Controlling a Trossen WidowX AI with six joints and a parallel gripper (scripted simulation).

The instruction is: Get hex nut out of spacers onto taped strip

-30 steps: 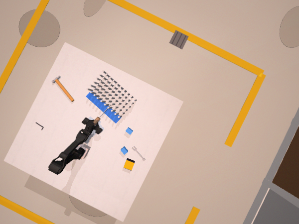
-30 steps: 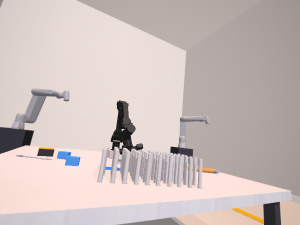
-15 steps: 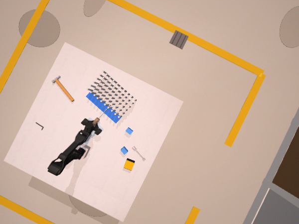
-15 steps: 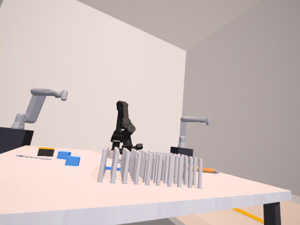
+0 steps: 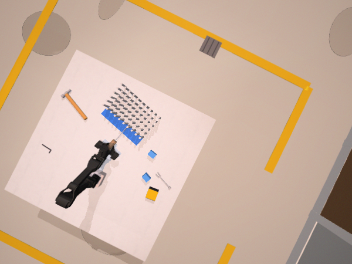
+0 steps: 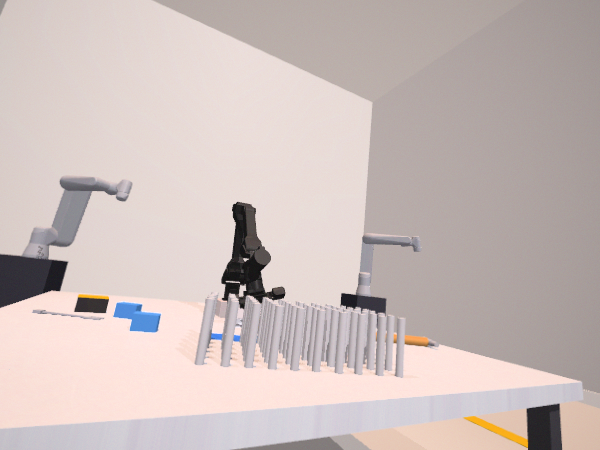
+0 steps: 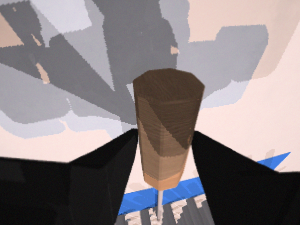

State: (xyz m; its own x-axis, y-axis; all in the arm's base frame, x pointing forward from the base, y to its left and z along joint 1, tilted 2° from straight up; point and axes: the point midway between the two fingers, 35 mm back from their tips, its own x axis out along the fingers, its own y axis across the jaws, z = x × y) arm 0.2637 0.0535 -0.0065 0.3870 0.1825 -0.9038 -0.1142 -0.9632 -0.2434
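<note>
Right now the screwdriver is 100 mm ahead of my gripper tip and 10 mm to the right of it. Also, from my gripper tip: blue taped strip (170 mm ahead, 20 mm to the left, 20 mm below); then black hex key (410 mm to the left, 330 mm behind, 10 mm below); then grey wrench (520 mm to the right, 10 mm below, 10 mm behind).
</note>
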